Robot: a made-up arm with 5 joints.
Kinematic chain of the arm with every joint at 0, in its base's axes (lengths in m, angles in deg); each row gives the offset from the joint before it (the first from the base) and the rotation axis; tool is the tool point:
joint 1: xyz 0 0 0.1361 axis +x
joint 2: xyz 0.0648 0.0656 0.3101 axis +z
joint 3: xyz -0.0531 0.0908 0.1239 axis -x
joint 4: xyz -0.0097 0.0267 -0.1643 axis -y
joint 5: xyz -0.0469 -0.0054 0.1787 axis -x
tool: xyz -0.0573 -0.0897 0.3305
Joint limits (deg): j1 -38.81..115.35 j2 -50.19..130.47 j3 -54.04..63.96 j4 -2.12..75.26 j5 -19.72..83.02
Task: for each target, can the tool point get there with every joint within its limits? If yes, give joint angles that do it. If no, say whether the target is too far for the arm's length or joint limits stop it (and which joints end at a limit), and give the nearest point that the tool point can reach.
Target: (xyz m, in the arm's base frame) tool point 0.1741 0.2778 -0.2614
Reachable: no: joint limits stop it (at a limit: joint 1, joint 4) | nearest point 0.1540 0.0954 -0.2369 | short by 0.185 m
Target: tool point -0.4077 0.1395 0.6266
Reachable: yes | joints 31.96 -9.86 52.03 52.83 38.35
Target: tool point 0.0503 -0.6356 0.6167
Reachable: yes | joints 38.91 110.40 -4.17 7.84 17.89
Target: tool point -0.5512 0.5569 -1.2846
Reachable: no: too far | nearest point -0.1634 -0.0814 -0.4809 | short by 1.097 m
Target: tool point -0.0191 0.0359 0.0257
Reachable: no: joint limits stop it (at a limit: joint 1, joint 3, joint 4, joint 5) | nearest point -0.1009 0.0815 -0.1478 | short by 0.197 m
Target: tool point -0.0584 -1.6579 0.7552
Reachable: no: too far | nearest point 0.0055 -0.8234 0.4597 | short by 0.888 m
